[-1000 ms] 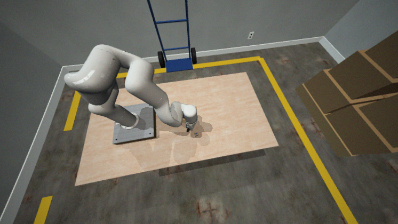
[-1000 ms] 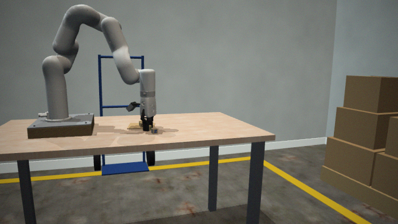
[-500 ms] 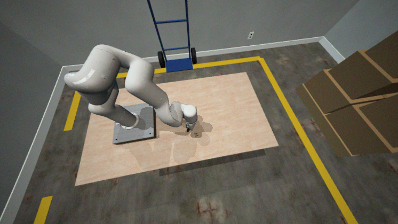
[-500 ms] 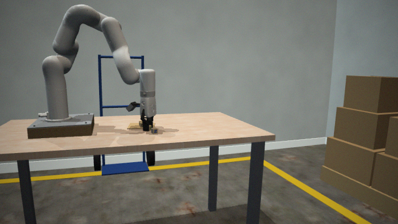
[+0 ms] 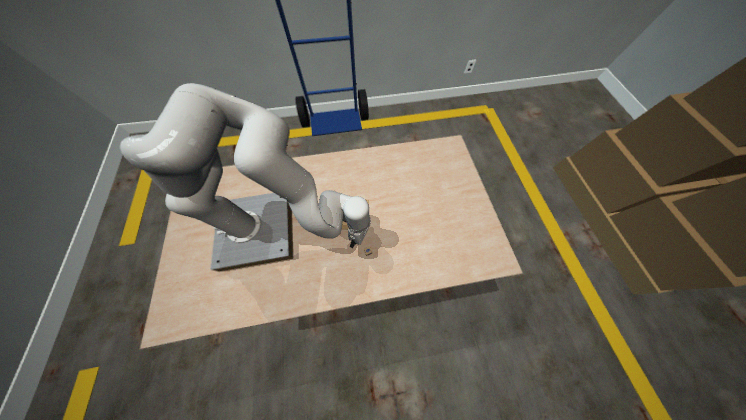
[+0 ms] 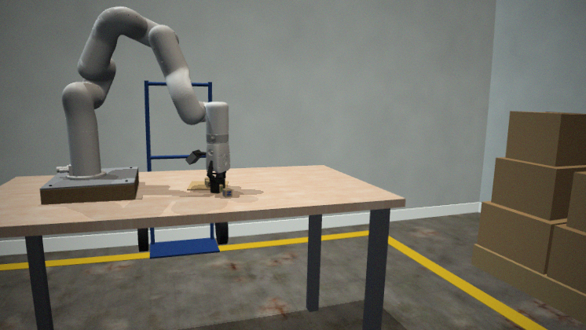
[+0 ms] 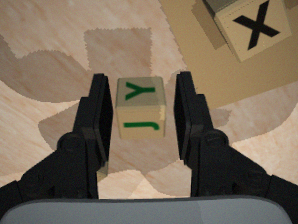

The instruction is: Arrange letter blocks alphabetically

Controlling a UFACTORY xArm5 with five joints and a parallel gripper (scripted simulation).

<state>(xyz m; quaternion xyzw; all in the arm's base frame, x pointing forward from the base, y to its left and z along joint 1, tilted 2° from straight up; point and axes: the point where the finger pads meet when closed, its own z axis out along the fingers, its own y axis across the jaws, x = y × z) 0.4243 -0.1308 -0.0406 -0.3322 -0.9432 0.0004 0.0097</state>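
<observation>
Now: hand 110 mm to the right of the tan mat, 20 mm above it and 10 mm past it. From my hand the other things lie so: block: 70 mm to the left, 10 mm behind.
</observation>
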